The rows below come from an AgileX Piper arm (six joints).
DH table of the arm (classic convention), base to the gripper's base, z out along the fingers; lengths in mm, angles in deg. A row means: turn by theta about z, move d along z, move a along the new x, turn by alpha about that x. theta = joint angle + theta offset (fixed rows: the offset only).
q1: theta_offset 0  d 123  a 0  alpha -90
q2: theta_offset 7.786  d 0  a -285.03  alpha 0
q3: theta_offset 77.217  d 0  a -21.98  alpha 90
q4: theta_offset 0  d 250.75  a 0  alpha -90
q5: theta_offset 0  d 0  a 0  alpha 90
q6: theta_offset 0  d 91  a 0  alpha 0
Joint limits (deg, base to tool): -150..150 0..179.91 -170..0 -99.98..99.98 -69.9..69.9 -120..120
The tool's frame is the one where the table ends.
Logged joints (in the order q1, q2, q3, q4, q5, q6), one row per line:
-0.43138, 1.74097, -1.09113, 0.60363, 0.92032, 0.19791
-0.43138, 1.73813, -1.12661, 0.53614, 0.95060, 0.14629
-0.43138, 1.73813, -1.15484, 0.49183, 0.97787, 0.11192
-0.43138, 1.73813, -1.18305, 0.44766, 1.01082, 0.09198
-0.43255, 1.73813, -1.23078, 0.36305, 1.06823, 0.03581
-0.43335, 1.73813, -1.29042, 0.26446, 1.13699, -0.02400
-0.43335, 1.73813, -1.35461, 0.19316, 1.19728, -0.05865
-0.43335, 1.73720, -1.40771, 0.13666, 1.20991, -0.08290
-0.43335, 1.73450, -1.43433, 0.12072, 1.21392, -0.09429
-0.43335, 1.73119, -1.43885, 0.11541, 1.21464, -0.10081
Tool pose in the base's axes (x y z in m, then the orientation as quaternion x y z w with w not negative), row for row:
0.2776, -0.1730, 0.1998, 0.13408, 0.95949, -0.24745, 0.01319
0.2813, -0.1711, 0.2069, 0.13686, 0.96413, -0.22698, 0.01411
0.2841, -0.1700, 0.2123, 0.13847, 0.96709, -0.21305, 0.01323
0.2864, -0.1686, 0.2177, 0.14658, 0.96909, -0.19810, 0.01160
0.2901, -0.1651, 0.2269, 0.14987, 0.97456, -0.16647, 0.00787
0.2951, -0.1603, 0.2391, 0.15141, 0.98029, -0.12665, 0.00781
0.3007, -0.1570, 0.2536, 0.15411, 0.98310, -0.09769, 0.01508
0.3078, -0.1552, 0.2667, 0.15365, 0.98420, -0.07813, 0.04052
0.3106, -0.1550, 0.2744, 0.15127, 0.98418, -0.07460, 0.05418
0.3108, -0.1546, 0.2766, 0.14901, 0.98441, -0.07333, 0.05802
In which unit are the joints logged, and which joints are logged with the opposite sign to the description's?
The joints are logged in radians. Opposite sign: q4.
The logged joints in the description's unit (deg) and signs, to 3 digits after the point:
-24.716, 99.750, -62.517, -34.585, 52.730, 11.339
-24.716, 99.588, -64.550, -30.719, 54.465, 8.382
-24.716, 99.588, -66.167, -28.180, 56.028, 6.413
-24.716, 99.588, -67.784, -25.649, 57.916, 5.270
-24.783, 99.588, -70.518, -20.801, 61.205, 2.052
-24.829, 99.588, -73.936, -15.152, 65.145, -1.375
-24.829, 99.588, -77.613, -11.067, 68.599, -3.360
-24.829, 99.534, -80.656, -7.830, 69.323, -4.750
-24.829, 99.380, -82.181, -6.917, 69.552, -5.402
-24.829, 99.190, -82.440, -6.613, 69.594, -5.776

